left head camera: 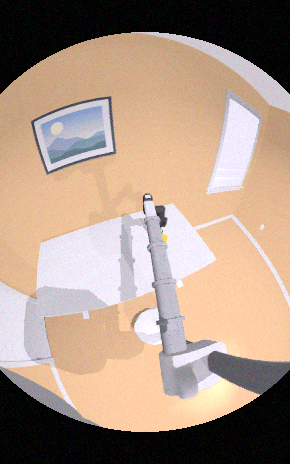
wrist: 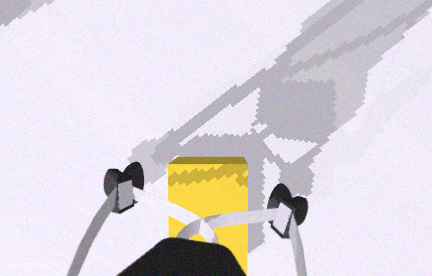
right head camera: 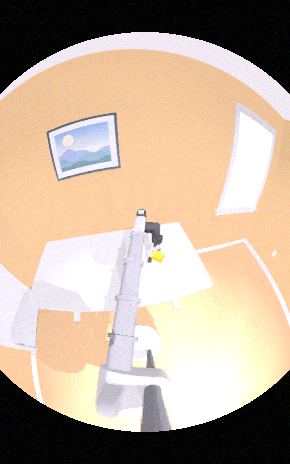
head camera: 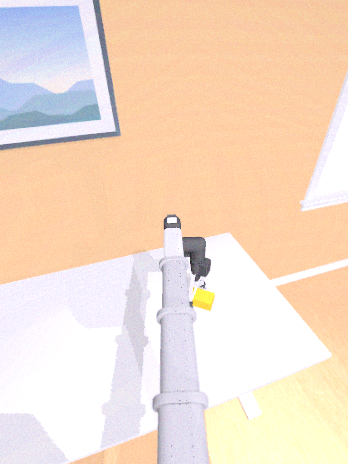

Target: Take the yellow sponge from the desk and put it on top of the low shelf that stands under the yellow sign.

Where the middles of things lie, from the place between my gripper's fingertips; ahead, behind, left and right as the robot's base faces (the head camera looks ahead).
Scene:
Now: hand 20 mm to the left of the yellow sponge [wrist: 206, 186], 10 mm below it and 10 mm past it. From my hand the other things lie so: framed landscape picture [head camera: 64, 92] 820 mm above, 540 mm to the left, 300 mm ahead.

